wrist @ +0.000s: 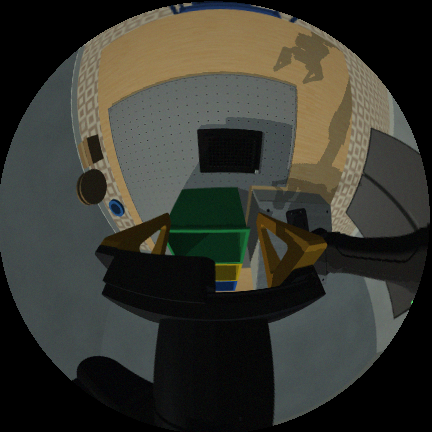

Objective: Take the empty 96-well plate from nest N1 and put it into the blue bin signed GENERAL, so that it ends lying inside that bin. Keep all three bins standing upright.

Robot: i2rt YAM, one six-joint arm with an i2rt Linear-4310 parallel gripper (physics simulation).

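Places are measured from the arm's base along level axes (x ahead, y left, z up), in millimetres.
Pixels of known places: gripper, between the fingertips: [213,217].
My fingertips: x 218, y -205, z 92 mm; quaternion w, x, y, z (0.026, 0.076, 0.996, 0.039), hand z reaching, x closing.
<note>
For each thing: its top centre in the pictures, then the offset to it from my fingertips. Level surfaces: height alone.
- blue bin, centre of its top: [212,286] dx +68, dy +406, dz -62 mm
- green bin, centre of its top: [205,249] dx +43, dy +144, dz -62 mm
- yellow bin, centre of its top: [210,273] dx +56, dy +275, dz -62 mm
- perforated board, height of its surface: dz -241 mm
- wooden table, height of its surface: dz -254 mm
A dark, rectangular plate with a grid of wells [230,151] lies on the grey perforated board, in the upper middle of the wrist view; its nest cannot be told apart from it, and no N1 label is readable. The blue bin [226,286] shows as a small strip low in the view, behind the yellow bin and partly hidden by the gripper body; its sign is not visible. My gripper [213,217] is open, with nothing between its fingers. The green bin shows between and beyond the fingers, and the plate is farther out, apart from them.
The green bin [209,209] and yellow bin [227,272] stand upright in line with the blue one. A grey box [318,206] stands right of them. The perforated board [150,120] lies on a wooden table [200,45]. A blue ring-like object [116,207] is at left.
</note>
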